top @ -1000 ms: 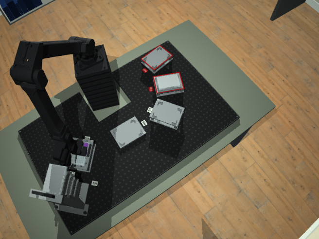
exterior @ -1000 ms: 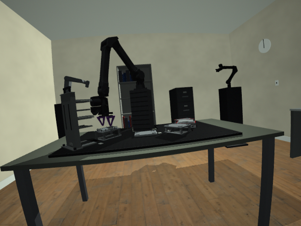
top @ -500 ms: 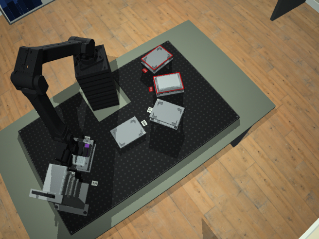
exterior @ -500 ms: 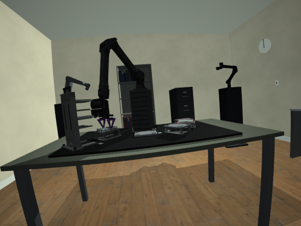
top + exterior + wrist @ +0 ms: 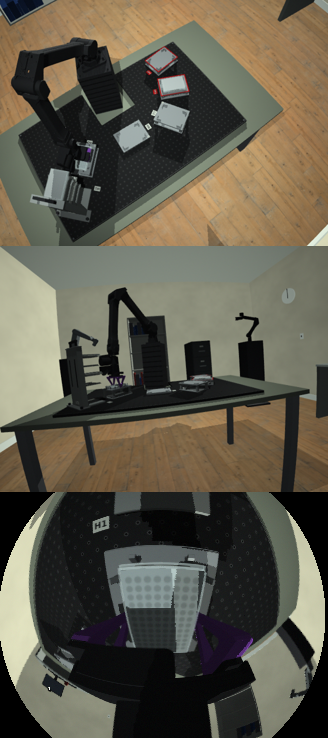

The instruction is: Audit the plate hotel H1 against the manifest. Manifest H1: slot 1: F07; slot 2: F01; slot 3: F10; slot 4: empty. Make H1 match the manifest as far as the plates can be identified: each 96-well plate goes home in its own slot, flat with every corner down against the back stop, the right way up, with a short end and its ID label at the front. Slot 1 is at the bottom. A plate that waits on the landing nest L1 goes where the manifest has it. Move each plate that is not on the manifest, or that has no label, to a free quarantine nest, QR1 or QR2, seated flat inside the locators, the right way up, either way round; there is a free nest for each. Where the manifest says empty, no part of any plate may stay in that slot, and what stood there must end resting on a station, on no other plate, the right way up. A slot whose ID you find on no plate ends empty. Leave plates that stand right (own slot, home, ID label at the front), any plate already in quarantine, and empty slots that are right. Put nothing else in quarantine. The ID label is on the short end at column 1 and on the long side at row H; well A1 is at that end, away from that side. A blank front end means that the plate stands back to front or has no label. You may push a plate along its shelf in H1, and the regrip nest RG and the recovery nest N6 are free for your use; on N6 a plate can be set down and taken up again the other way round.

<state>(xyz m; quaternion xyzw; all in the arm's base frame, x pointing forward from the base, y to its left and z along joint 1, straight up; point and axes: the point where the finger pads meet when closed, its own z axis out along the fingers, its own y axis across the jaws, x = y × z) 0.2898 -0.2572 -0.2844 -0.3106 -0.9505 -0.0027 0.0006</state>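
Now: the regrip nest RG 10 mm below my hand. The rest, counted from my hand: plate hotel H1 (210 mm ahead, 160 mm to the right, 90 mm above); then recovery nest N6 (280 mm to the left, 60 mm below, 10 mm behind); then grey 96-well plate (210 mm above, 150 mm ahead, 110 mm to the right).
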